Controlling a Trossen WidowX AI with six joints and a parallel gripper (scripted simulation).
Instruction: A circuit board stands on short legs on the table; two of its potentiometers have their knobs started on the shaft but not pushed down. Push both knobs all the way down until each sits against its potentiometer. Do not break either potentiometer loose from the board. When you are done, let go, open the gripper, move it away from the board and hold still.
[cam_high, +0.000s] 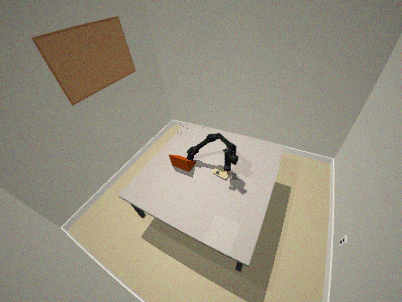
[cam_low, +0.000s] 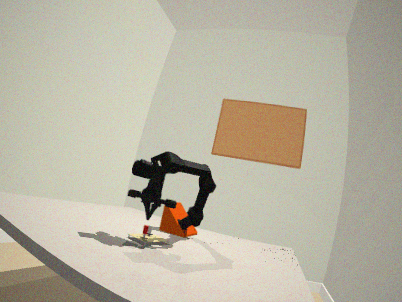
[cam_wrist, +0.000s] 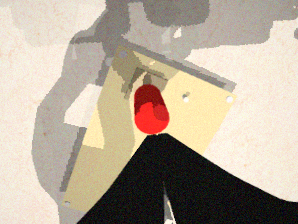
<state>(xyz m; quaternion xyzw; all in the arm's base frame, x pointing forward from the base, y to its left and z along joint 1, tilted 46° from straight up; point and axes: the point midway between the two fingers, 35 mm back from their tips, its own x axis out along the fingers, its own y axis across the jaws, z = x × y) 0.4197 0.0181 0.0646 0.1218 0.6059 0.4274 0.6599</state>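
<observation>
Right now my gripper tip is 40 mm above the red knob.
</observation>
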